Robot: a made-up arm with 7 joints.
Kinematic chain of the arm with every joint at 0, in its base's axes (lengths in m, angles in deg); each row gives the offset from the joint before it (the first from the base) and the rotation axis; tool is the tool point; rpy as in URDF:
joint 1: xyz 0 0 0 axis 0.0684 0.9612 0.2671
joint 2: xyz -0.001 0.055 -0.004 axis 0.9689 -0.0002 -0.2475
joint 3: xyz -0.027 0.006 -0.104 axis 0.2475 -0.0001 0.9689
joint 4: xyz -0.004 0 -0.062 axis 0.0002 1 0
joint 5: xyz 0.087 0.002 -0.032 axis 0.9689 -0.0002 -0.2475
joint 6: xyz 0.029 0 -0.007 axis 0.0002 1 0
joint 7: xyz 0.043 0 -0.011 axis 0.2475 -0.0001 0.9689
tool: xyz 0 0 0 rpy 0 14.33 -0.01
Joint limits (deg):
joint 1: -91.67..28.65
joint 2: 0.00..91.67
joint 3: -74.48..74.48
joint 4: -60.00..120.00
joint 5: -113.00..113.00
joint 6: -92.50..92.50
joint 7: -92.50..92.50
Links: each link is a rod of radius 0.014 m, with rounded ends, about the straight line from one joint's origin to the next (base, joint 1, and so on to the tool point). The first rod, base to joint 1, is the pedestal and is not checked.
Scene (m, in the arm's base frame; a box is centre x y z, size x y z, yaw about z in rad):
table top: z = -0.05
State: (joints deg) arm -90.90 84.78 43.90 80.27 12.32 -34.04 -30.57
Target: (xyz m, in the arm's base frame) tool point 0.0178 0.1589 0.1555
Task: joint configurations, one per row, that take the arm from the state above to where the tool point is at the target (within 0.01 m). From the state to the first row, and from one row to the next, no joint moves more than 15 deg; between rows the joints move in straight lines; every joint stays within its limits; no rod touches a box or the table.
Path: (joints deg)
1: -89.84 84.40 44.17 67.16 11.72 -38.49 -30.57
2: -88.77 84.02 44.43 54.05 11.11 -42.94 -30.57
3: -87.71 83.63 44.70 40.94 10.51 -47.39 -30.57
4: -86.65 83.25 44.96 27.83 9.90 -51.84 -30.57
5: -85.59 82.87 45.23 14.72 9.30 -56.29 -30.57
6: -84.52 82.49 45.49 1.61 8.69 -60.74 -30.57
7: -83.46 82.11 45.76 -11.50 8.09 -65.19 -30.57

